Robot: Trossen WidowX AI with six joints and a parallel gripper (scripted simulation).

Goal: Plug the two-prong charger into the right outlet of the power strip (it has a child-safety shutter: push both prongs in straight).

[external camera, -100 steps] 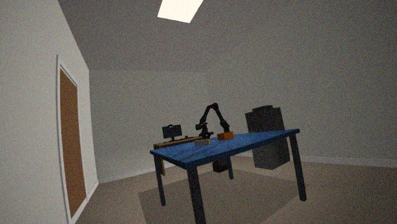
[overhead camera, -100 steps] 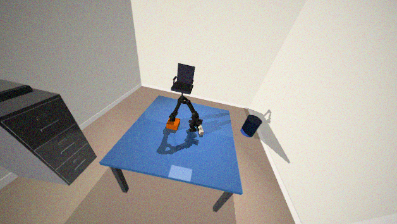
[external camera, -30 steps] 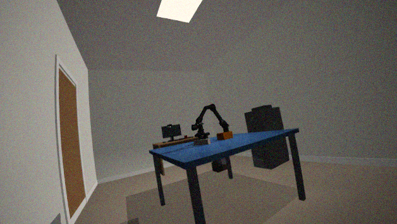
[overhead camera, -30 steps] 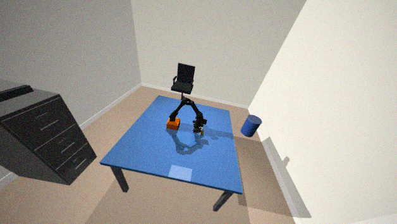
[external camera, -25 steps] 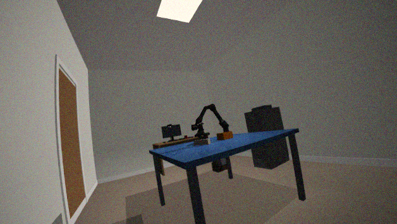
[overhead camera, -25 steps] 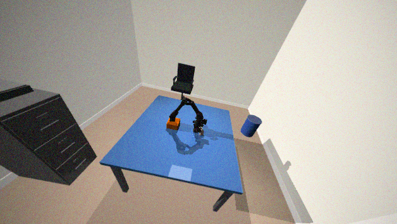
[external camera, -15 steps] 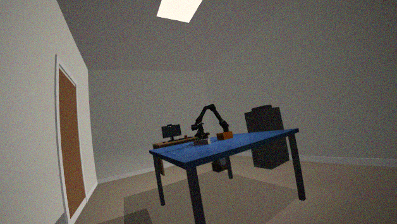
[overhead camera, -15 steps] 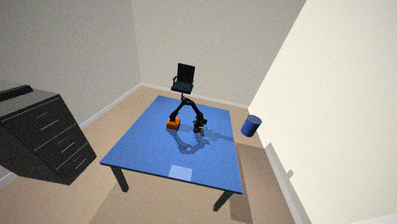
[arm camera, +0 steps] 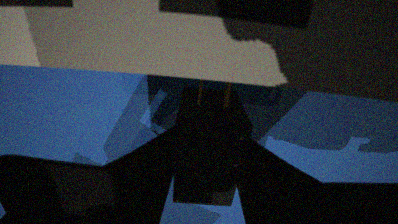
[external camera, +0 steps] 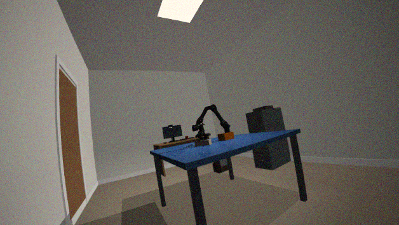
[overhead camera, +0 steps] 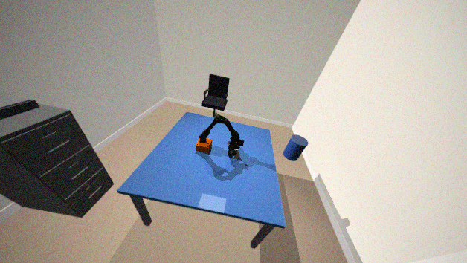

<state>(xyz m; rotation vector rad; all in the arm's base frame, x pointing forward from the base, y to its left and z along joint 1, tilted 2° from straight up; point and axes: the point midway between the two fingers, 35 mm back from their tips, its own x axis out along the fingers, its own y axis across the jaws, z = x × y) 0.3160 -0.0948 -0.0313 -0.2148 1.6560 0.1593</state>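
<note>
The black two-prong charger lies 20 mm ahead of my gripper tip and 10 mm above it.
</note>
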